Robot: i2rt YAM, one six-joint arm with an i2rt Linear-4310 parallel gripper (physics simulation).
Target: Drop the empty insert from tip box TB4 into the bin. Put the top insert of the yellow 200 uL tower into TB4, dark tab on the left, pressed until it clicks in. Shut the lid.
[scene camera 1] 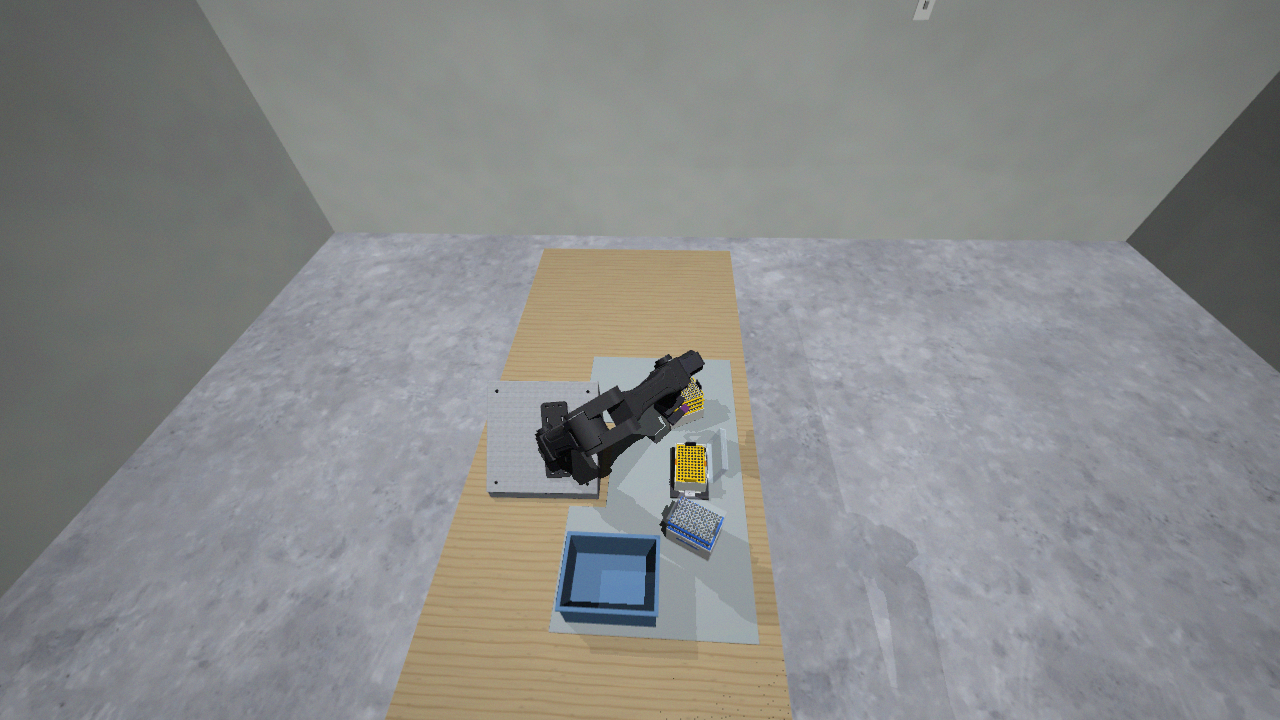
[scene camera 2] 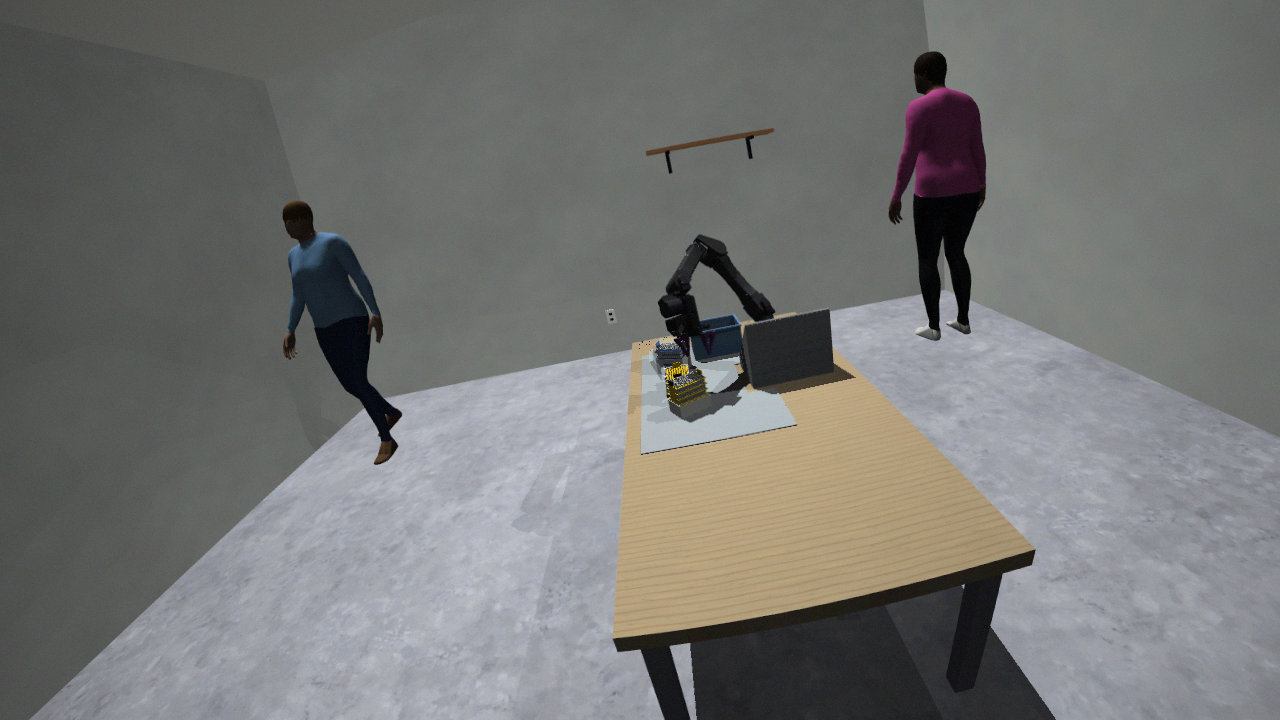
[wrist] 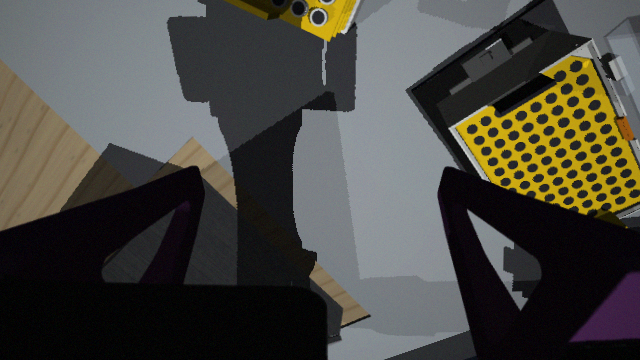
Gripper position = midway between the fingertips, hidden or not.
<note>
My gripper [wrist: 321, 179] is open and holds nothing. Also in view: a yellow insert [scene camera 1: 690, 467]. Further things: a clear lid [scene camera 1: 717, 461] and a blue bin [scene camera 1: 606, 578].
The clear lid also shows in the wrist view [wrist: 615, 40]. The blue bin also shows in scene camera 2 [scene camera 2: 728, 338].
</note>
